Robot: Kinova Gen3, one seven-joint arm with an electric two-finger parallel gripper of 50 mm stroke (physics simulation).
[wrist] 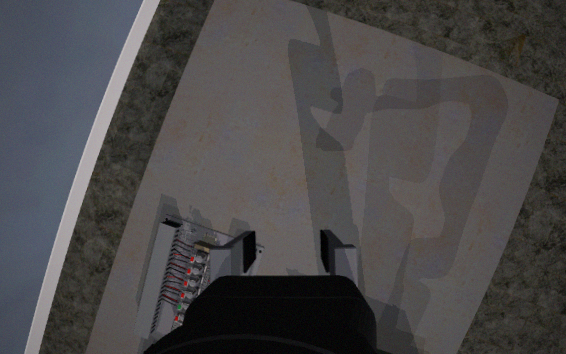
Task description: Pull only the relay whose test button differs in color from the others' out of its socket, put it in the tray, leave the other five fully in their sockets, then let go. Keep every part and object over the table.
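Places are measured from the arm's base along level axes (x left, y back, z up), in millimetres.
Pixels of known places: gripper, fingertip midpoint: (287,244).
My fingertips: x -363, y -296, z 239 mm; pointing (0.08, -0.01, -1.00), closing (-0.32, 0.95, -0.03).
For each thing: its top centre in the pictures, then the offset to it from my fingertips. "spot": a spot on its surface instead. Level surfaces: height alone.
- row's upper end, surface spot: (200,258) spot: dx +185, dy -173, dz -316 mm
- relay with a green button, top centre: (182,308) dx +312, dy -182, dz -314 mm
- panel's grey slotted wire duct, surface spot: (154,272) spot: dx +272, dy -285, dz -341 mm
- tan block, top centre: (202,248) dx +173, dy -183, dz -343 mm
- pale table top, surface height: dz -384 mm
A row of small relays with clear tops runs along the panel at the lower left in the wrist view. Several show red test buttons, such as the relay at the row's upper end (200,258). One relay with a green button (179,307) sits low in the row, between red ones, partly hidden by the gripper body. They appear to sit in the row of sockets; how deep each sits is too small to tell. My gripper (287,244) is open and empty, to the right of the row, with its left finger over the panel's right part. The tray does not show.
The panel's grey slotted wire duct (154,272) with red and dark wires runs left of the relays. A tan block (202,246) sits above the row. The pale table top (240,125) carries arm shadows; its edges show at left, top and right, with dark floor beyond.
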